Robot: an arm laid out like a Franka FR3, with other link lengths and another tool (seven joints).
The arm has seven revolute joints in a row. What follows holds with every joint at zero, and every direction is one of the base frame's.
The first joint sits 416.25 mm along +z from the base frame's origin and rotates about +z.
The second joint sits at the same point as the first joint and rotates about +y.
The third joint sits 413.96 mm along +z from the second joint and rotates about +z.
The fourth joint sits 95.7 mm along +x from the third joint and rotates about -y.
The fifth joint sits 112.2 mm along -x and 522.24 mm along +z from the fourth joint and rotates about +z.
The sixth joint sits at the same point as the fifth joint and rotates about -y.
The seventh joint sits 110 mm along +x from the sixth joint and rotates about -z.
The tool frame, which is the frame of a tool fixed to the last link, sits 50 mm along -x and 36 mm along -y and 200.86 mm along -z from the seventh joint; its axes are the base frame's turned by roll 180, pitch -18.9 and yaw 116.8 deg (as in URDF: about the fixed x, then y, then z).
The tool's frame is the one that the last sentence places.
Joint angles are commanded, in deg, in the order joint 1, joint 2, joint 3, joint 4, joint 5, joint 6, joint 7. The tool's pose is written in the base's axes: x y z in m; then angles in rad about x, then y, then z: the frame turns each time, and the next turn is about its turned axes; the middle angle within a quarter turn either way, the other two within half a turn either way. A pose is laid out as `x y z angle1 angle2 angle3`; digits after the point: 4 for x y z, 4 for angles.
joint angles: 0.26 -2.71 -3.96 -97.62 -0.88 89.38 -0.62
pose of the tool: 0.6428 -0.0821 0.6960 -2.8386 -0.2237 -1.9361
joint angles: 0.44 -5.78 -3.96 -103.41 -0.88 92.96 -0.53
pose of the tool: 0.6263 -0.0797 0.6747 -2.8375 -0.2101 -1.9433
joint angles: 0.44 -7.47 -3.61 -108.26 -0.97 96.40 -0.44
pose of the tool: 0.6168 -0.0754 0.6468 -2.8395 -0.2072 -1.9506
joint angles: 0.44 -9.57 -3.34 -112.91 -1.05 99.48 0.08
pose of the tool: 0.6033 -0.0715 0.6247 -2.8403 -0.1975 -1.9505
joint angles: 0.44 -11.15 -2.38 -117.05 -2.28 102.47 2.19
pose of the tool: 0.5921 -0.0624 0.6027 -2.8630 -0.1867 -1.9398
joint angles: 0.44 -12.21 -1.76 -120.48 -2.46 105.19 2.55
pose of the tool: 0.5841 -0.0555 0.5814 -2.8691 -0.1826 -1.9486
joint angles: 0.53 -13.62 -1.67 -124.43 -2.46 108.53 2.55
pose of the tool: 0.5736 -0.0530 0.5586 -2.8698 -0.1707 -1.9578
